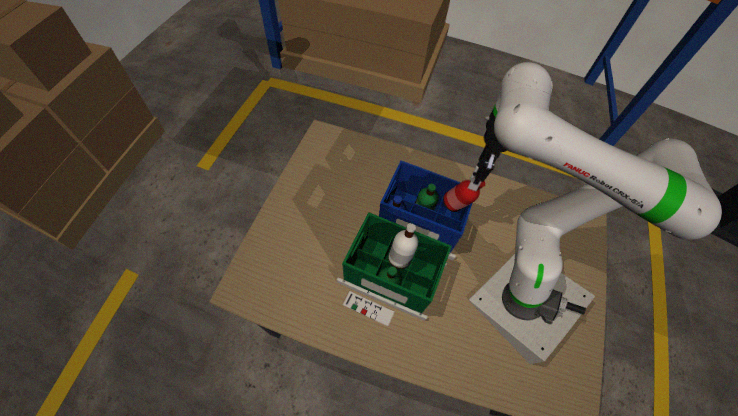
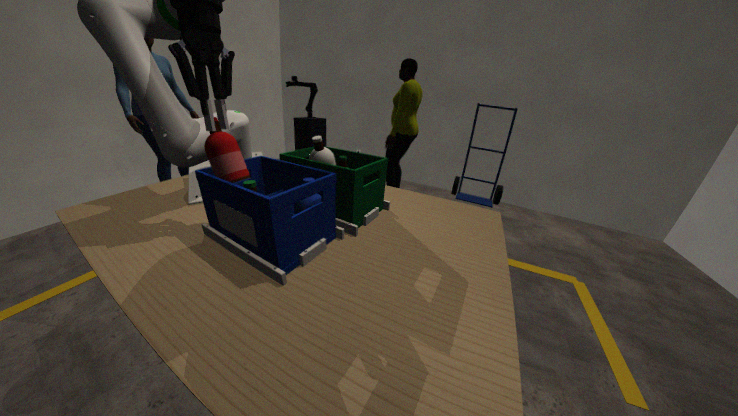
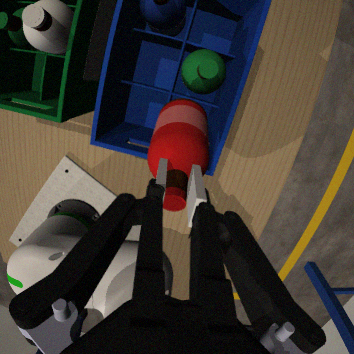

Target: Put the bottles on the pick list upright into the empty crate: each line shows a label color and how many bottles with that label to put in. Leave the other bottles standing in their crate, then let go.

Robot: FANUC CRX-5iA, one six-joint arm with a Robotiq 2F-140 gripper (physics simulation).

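Frame: origin at the arm's base, x ahead, y left, z up, level; centimetres.
Seen in the pictures: gripper, fingertip midpoint: [image 1: 472,184] [image 2: 218,129] [image 3: 176,173]; arm's base, origin of the base link: [image 1: 524,299] [image 3: 74,225].
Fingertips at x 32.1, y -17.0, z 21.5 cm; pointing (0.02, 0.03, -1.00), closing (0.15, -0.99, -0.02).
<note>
Offsets run from my fingertips to a thing's middle. Level surfaces: height alone.
My gripper [image 1: 474,184] [image 2: 217,125] [image 3: 176,173] is shut on the neck of a red bottle {dz -4.8, dx +0.6, dy +0.1 cm} [image 1: 461,196] [image 2: 225,155] [image 3: 180,135]. The bottle hangs tilted, its base over the end of the blue crate {dz -17.4, dx +10.7, dy +4.3 cm} [image 1: 452,235] [image 2: 310,227] [image 3: 111,75]. A green bottle {dz -17.7, dx +11.6, dy +0.1 cm} [image 1: 427,197] [image 2: 250,183] [image 3: 202,71] and a blue bottle {dz -17.7, dx +19.6, dy +10.0 cm} [image 1: 397,200] [image 2: 309,180] [image 3: 162,15] stand in that crate. The green crate {dz -17.4, dx +10.9, dy +27.8 cm} [image 1: 352,272] [image 2: 359,191] [image 3: 64,95] holds a white bottle {dz -10.1, dx +10.8, dy +23.1 cm} [image 1: 404,248] [image 2: 323,155] [image 3: 50,30] and a green-capped bottle {dz -17.7, dx +10.4, dy +32.6 cm} [image 1: 392,273] [image 2: 342,160]. The pick list {dz -26.1, dx +12.5, dy +41.9 cm} [image 1: 368,308] shows green, red and white, 1 each.
The crates stand side by side on the wooden table {dz -26.2 cm} [image 1: 289,248] [image 2: 310,320], with pale guide strips [image 1: 382,299] [image 2: 245,255] along them. The arm's base plate [image 1: 537,341] [image 3: 37,215] is beside them. Crate dividers separate the compartments. A person in yellow [image 2: 406,108] stands beyond the table.
</note>
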